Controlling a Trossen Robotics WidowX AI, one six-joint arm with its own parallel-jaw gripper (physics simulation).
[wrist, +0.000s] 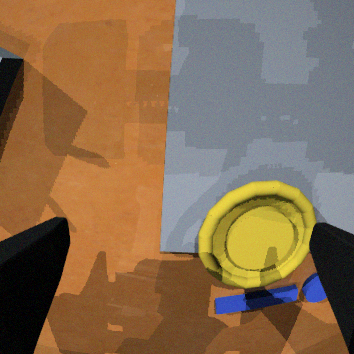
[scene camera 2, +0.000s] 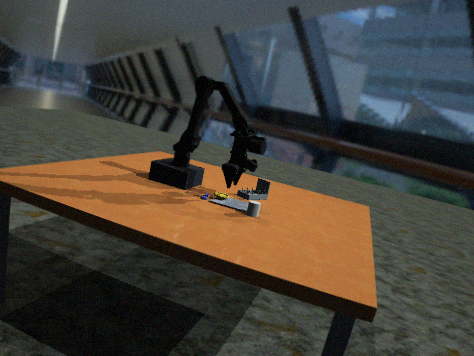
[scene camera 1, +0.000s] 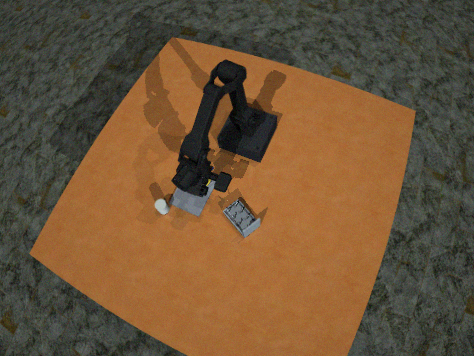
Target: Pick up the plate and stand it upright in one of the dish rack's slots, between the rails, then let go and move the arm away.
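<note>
The yellow round plate [scene camera 1: 208,183] [scene camera 2: 221,196] [wrist: 260,235] lies face up, partly over the edge of the grey mat. It looks slightly tilted. My gripper [scene camera 2: 229,186] [wrist: 194,235] is open and empty above the table, with the plate nearer the right finger in the wrist view. In scene camera 1 the arm partly hides the plate, and the fingertips are hard to make out. The grey dish rack [scene camera 1: 252,228] [scene camera 2: 263,187] stands on the table beside the mat, apart from the plate, with small upright rails and a taller end panel. Its slots show no plate.
The flat grey mat [scene camera 1: 190,202] [scene camera 2: 231,203] [wrist: 215,105] lies under part of the plate. A white-grey cup [scene camera 1: 161,206] [scene camera 2: 254,209] stands by the mat's far side from the rack. A blue piece [scene camera 2: 205,196] [wrist: 230,303] lies close beside the plate. The orange table [scene camera 1: 300,280] bears everything.
</note>
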